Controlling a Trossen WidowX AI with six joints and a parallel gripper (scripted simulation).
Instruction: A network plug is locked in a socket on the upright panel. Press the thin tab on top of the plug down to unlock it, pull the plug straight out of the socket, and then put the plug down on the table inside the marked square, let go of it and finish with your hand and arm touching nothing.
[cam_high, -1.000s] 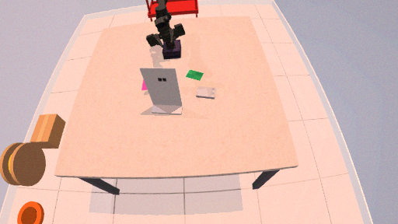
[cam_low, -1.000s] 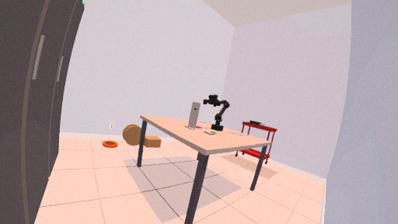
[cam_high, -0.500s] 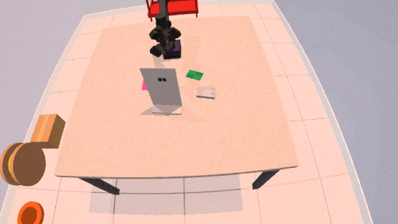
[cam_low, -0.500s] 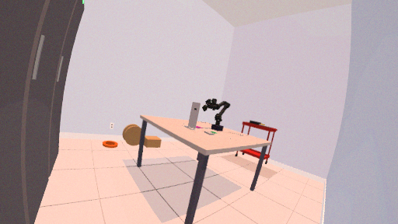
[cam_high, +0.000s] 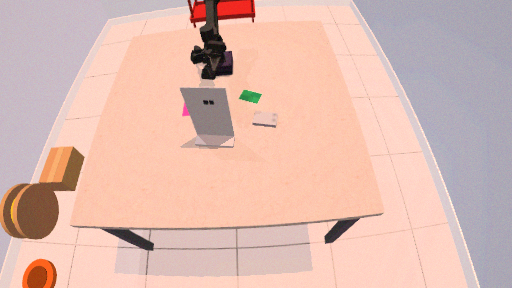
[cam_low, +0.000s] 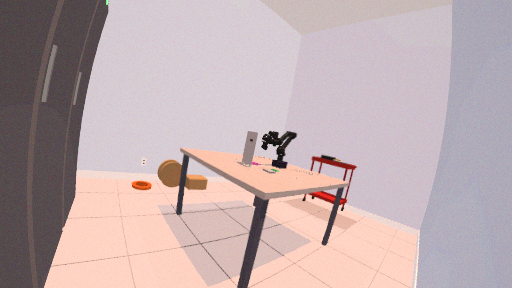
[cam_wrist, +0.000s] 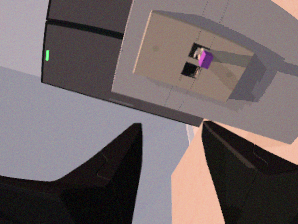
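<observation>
Now: the network plug 10 cm ahead of my gripper tip, 4 cm to the right of it and 3 cm below it. Round my gripper tip: green card 9 cm behind, 15 cm to the left, 26 cm below; upright panel 12 cm ahead, 4 cm to the right, 12 cm below; marked square 9 cm behind, 12 cm to the right, 26 cm below.
</observation>
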